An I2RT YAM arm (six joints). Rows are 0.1 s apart.
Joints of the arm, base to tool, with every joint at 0 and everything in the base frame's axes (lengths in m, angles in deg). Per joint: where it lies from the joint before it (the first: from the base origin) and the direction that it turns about. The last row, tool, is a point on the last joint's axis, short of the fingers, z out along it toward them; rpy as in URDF.
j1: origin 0 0 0.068 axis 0 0 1
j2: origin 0.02 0.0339 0.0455 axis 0 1 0
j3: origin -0.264 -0.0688 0 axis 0 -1 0
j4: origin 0.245 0.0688 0.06 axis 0 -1 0
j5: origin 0.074 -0.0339 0.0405 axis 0 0 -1
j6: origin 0.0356 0 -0.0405 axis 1 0 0
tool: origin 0 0 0 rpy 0 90 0
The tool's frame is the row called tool.
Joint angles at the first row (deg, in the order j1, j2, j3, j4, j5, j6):
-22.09, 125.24, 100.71, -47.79, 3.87, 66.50
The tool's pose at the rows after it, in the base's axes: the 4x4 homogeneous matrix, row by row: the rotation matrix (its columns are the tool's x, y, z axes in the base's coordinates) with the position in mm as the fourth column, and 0 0 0 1 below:
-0.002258 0.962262 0.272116 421.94; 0.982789 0.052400 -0.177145 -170.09; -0.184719 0.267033 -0.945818 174.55; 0 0 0 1
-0.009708 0.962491 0.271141 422.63; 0.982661 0.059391 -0.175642 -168.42; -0.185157 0.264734 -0.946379 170.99; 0 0 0 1
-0.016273 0.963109 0.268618 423.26; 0.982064 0.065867 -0.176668 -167.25; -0.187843 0.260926 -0.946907 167.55; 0 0 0 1
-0.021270 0.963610 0.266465 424.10; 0.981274 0.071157 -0.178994 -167.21; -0.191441 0.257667 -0.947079 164.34; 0 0 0 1
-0.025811 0.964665 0.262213 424.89; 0.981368 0.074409 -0.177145 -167.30; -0.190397 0.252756 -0.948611 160.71; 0 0 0 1
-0.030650 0.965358 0.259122 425.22; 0.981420 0.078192 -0.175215 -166.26; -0.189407 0.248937 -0.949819 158.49; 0 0 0 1
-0.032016 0.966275 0.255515 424.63; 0.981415 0.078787 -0.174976 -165.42; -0.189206 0.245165 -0.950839 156.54; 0 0 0 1
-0.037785 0.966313 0.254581 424.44; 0.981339 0.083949 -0.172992 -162.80; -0.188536 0.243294 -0.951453 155.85; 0 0 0 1
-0.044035 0.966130 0.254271 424.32; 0.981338 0.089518 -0.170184 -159.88; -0.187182 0.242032 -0.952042 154.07; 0 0 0 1
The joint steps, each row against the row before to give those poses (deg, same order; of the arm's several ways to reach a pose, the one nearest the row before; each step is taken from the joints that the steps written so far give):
0.42, 0.14, -0.62, 1.68, -0.19, -0.38
0.23, 0.21, -0.46, 0.57, 0.01, -0.19
0.18, 0.27, -0.36, 0.49, 0.17, -0.23
0.06, 0.37, -0.12, 0.43, 0.18, -0.27
0.02, 0.49, -0.02, 0.22, 0.00, -0.20
0.14, 0.19, -0.16, 0.14, 0.00, -0.10
0.08, 0.00, -0.43, 0.21, 0.09, 0.01
0.30, -0.17, -0.43, 0.14, 0.00, -0.01
0.33, -0.11, -0.59, 0.37, -0.04, 0.00

